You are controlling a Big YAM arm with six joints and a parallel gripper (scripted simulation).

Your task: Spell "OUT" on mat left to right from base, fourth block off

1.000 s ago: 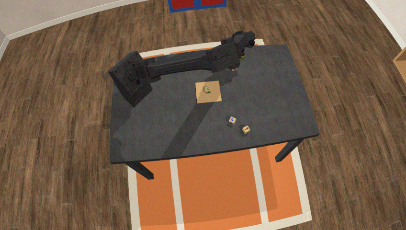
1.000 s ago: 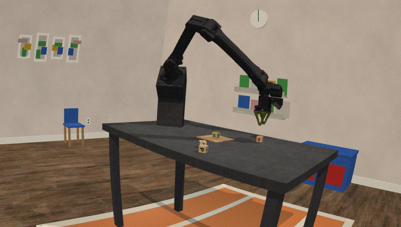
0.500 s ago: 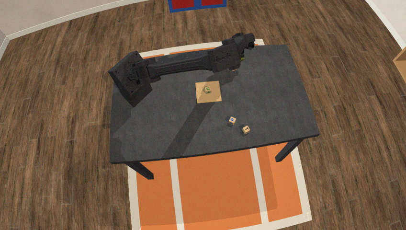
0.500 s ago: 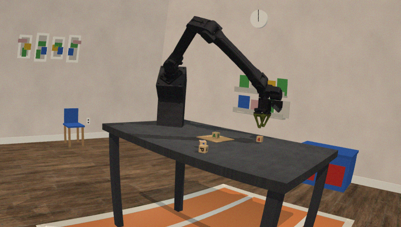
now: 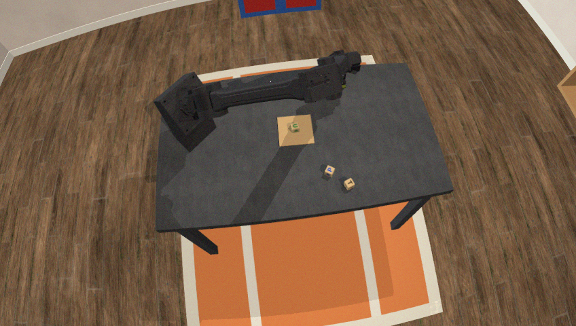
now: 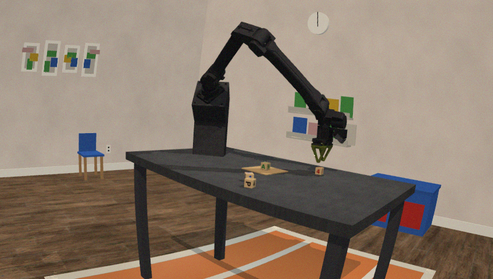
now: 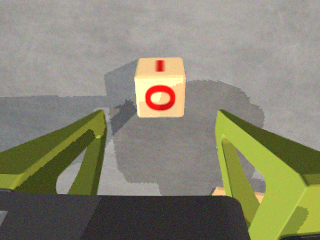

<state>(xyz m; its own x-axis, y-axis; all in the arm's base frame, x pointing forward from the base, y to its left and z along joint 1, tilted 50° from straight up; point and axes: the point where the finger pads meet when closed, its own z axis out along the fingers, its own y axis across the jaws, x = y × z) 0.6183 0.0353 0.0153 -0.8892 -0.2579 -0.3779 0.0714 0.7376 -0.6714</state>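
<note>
Right now the O block is 5 cm below my hand. From my hand the other things lie so: green-lettered block 22 cm behind, 9 cm to the right, 4 cm below; P block 17 cm behind, 32 cm to the right, 5 cm below; tan mat 22 cm behind, 9 cm to the right, 6 cm below.
</note>
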